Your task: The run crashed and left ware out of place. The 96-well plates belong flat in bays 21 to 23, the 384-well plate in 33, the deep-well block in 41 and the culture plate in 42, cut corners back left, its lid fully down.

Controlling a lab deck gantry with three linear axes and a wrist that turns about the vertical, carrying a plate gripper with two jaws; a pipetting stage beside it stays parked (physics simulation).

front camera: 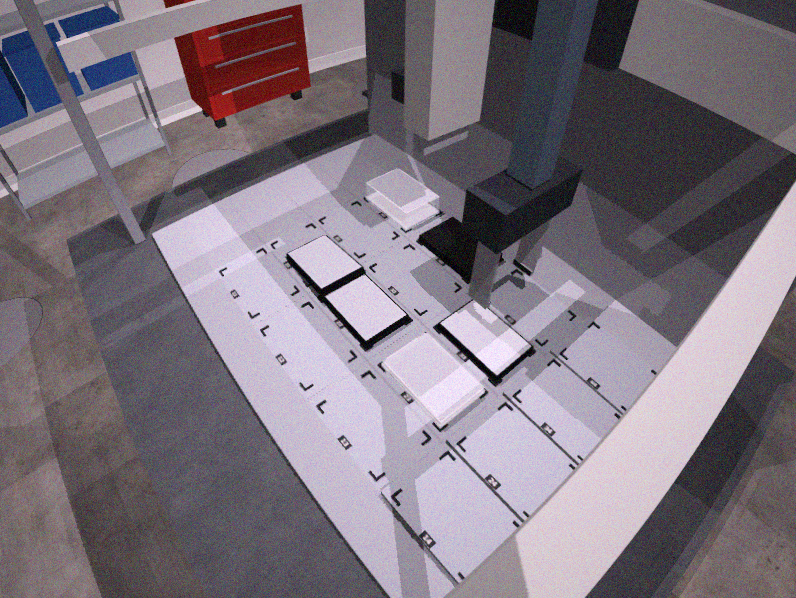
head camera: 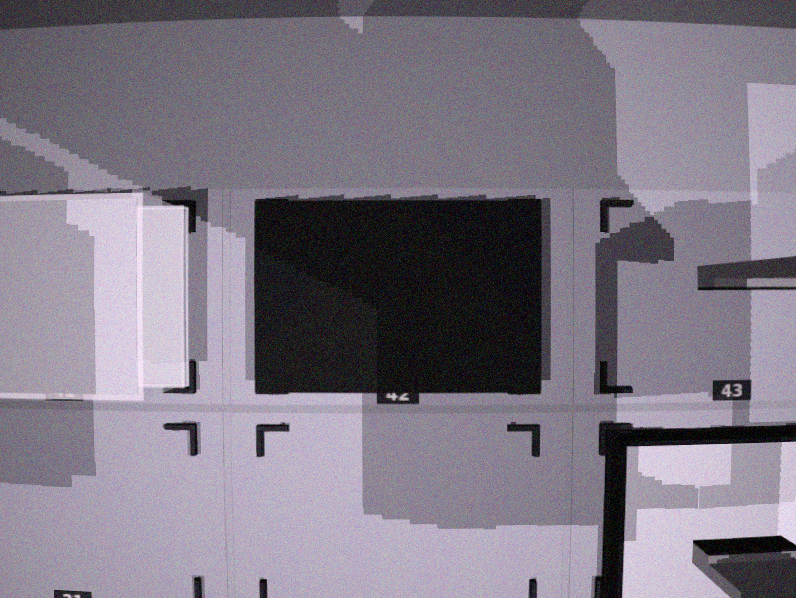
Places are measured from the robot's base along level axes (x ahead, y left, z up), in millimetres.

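Pixels of known places: gripper, fingertip midpoint: [front camera: 501,284] [head camera: 741,415]; robot's base, link origin: [front camera: 221,272].
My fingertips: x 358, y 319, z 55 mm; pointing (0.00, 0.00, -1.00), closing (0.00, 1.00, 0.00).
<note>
For each thing: its top centre in the pictures, then the offset to it from my fingertips. "pt": a spot on its surface instead.
- 384-well, top centre: [head camera: 397,296] [front camera: 460,243] 130 mm back, 45 mm left, 38 mm down
- tall clear deep-well block, top centre: [front camera: 402,189] 294 mm back, 45 mm left, 13 mm down
- bay 22, surface spot: [front camera: 366,308] pt 118 mm back, 171 mm right, 41 mm down
- bay 33, surface spot: [head camera: 662,560] pt 7 mm back, 78 mm right, 41 mm down
- bay 21, surface spot: [front camera: 324,260] pt 242 mm back, 168 mm right, 33 mm down
- culture plate, top centre: [front camera: 433,374] 34 mm ahead, 169 mm right, 41 mm down
My gripper [front camera: 501,283] [head camera: 746,415] is open and empty, above the deck between bays 43 and 33. A black plate, apparently the 384-well [front camera: 447,247] [head camera: 397,296], lies in bay 42. The tall clear deep-well block [front camera: 402,193] [head camera: 164,296] stands in bay 41. Black-edged white plates, apparently 96-well, lie in bay 22 [front camera: 366,308], bay 33 [front camera: 485,341] [head camera: 662,560] and at bay 21 [front camera: 324,260]; the last is shifted toward bay 22, close against its neighbour. A low clear plate, apparently the culture plate [front camera: 434,379], lies in bay 23; its lid seating and cut corners are unclear.
The pipetting stage [front camera: 450,70] is parked behind bay 41. A pale frame beam [front camera: 675,418] crosses the near right of the front view. A red drawer cabinet [front camera: 257,64] and a rack with blue bins [front camera: 106,67] stand beyond the deck.
</note>
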